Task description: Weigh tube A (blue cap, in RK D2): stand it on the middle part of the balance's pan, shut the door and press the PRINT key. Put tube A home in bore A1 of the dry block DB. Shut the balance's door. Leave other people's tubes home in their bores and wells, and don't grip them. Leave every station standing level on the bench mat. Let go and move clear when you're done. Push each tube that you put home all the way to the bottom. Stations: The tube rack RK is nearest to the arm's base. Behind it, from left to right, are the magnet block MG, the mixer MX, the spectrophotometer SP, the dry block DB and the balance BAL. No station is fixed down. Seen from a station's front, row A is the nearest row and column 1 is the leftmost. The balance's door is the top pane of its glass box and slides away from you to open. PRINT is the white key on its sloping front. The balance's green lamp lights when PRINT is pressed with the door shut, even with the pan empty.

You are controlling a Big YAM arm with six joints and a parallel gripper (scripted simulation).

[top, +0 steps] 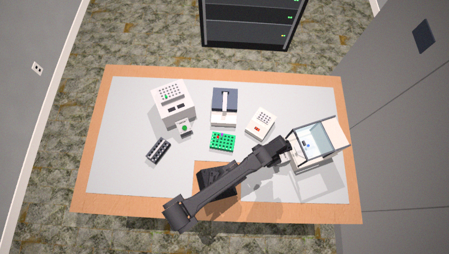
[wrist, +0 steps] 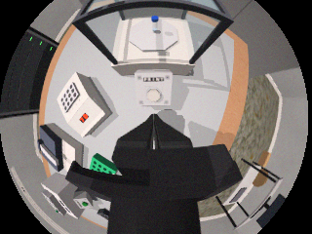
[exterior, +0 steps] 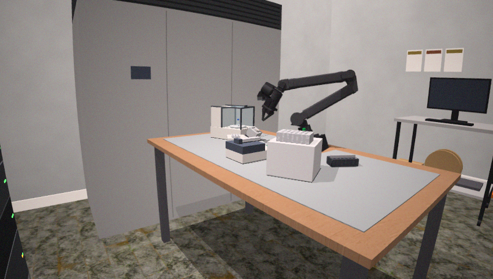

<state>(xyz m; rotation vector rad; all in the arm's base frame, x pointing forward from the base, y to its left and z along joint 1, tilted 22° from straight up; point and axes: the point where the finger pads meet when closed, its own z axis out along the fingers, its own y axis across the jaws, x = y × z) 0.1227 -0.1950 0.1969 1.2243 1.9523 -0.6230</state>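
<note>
Right now the white print key is 20 mm ahead of my hand, 40 mm to the right of it and 70 mm below it. The rest, counted from my hand: balance door: 70 mm ahead, 140 mm to the right, 70 mm above; then green rack RK: 80 mm ahead, 260 mm to the left, 120 mm below; then dry block DB: 200 mm ahead, 60 mm to the left, 110 mm below.
</note>
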